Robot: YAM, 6 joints.
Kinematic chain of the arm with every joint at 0, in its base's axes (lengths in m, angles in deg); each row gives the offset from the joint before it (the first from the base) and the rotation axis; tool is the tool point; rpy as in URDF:
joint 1: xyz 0 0 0.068 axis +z
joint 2: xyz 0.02 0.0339 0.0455 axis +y
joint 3: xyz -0.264 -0.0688 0 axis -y
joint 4: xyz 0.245 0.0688 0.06 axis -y
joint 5: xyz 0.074 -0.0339 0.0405 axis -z
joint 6: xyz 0.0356 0 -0.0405 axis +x
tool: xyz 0 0 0 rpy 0 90 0
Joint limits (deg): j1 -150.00..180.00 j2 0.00..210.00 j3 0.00..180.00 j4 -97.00..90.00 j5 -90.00..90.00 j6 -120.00..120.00
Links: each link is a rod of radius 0.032 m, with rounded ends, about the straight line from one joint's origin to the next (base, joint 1, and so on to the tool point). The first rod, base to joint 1, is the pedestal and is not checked.
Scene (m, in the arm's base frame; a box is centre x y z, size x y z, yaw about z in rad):
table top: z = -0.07
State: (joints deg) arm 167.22 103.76 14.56 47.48 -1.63 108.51
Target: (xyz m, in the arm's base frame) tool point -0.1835 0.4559 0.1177
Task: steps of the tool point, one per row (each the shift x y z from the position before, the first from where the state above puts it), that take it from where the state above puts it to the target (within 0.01 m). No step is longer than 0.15 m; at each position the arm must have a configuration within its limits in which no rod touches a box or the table.
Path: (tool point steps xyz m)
1: -0.0415 0.0665 0.0108
2: -0.0197 0.0815 0.0121
3: 0.0062 0.0892 0.0131
4: 0.0338 0.0889 0.0141
5: 0.0603 0.0804 0.0147

